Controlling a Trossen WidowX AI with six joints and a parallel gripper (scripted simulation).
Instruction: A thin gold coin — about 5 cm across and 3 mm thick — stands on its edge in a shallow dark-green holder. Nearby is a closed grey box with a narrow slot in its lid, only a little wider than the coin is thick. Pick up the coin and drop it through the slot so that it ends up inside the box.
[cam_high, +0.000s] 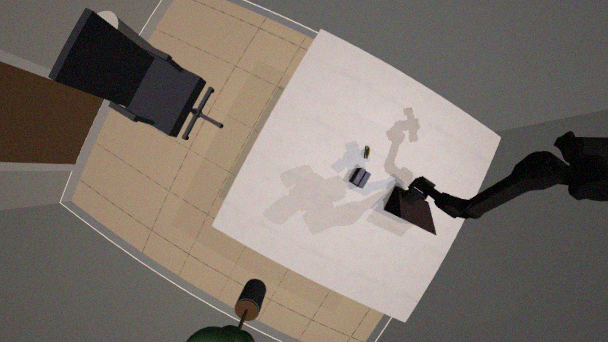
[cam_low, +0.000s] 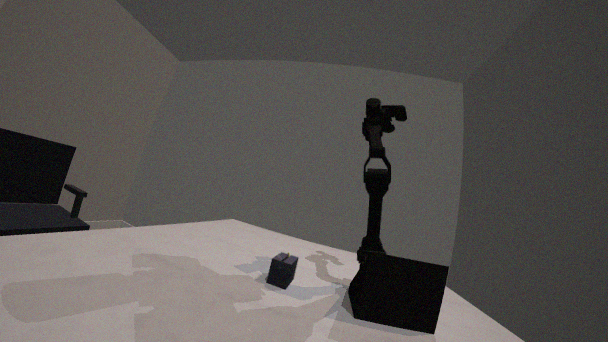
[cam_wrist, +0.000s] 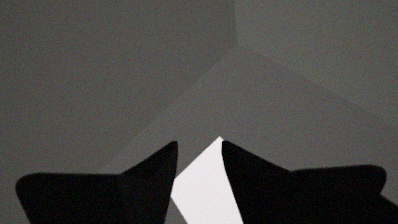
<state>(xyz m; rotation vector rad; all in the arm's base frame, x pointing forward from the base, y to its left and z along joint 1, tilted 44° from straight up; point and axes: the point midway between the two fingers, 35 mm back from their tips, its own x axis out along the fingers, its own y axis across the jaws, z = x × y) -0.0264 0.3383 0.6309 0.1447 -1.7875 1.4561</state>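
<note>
The gold coin is 760 mm below my gripper tip, 350 mm ahead of it and 60 mm to the left of it.
</note>
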